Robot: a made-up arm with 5 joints.
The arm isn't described. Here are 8 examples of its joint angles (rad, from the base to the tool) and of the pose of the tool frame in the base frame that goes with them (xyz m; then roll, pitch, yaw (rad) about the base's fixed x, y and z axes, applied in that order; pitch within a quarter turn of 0, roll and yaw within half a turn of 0).
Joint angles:
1: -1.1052 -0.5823 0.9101 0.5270 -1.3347
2: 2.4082 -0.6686 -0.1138 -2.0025 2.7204
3: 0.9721 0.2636 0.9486 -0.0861 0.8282
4: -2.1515 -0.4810 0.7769 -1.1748 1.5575
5: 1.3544 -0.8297 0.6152 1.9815 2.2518
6: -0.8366 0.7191 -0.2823 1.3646 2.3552
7: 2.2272 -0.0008 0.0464 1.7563 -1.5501
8: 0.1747 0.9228 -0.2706 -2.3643 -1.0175
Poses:
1: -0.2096 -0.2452 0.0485 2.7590 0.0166 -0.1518
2: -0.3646 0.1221 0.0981 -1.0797 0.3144 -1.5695
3: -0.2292 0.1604 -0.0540 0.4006 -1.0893 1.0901
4: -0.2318 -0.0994 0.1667 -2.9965 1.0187 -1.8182
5: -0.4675 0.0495 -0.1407 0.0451 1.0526 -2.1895
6: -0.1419 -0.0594 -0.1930 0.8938 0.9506 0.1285
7: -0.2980 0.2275 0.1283 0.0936 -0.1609 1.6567
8: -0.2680 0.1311 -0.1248 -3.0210 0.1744 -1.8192
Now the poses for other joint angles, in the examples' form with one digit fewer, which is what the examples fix.
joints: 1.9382 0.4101 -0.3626 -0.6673 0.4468
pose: -0.225 0.138 0.117 -2.612 -0.289 -1.661
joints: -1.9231 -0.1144 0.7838 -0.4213 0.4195
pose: -0.168 -0.138 0.099 2.709 1.217 -1.110
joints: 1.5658 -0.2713 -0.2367 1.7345 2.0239
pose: -0.370 0.199 -0.096 -2.764 0.607 1.683
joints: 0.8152 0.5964 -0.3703 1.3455 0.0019
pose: -0.247 0.229 -0.057 0.570 0.043 1.610
